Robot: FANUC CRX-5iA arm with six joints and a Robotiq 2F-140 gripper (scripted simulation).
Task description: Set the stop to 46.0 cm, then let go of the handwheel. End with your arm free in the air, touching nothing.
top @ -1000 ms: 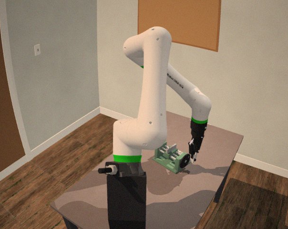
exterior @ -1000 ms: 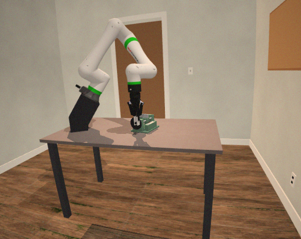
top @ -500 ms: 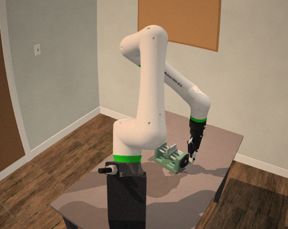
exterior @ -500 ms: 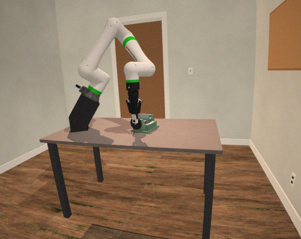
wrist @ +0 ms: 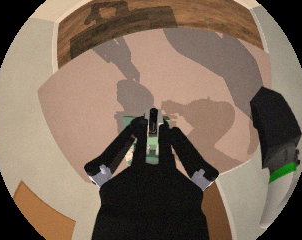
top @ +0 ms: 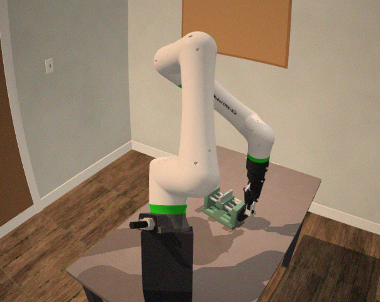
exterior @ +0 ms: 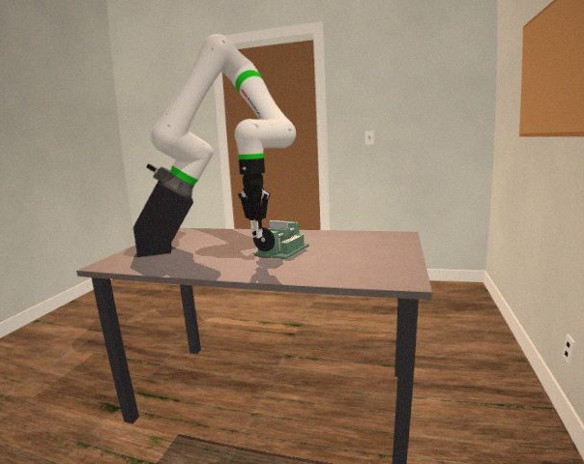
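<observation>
Now: hand 2 cm to the right of the black handwheel and 2 cm above it. The rest, counted from my hand: green stop fixture: 15 cm to the left, 4 cm below, 3 cm ahead.
</observation>
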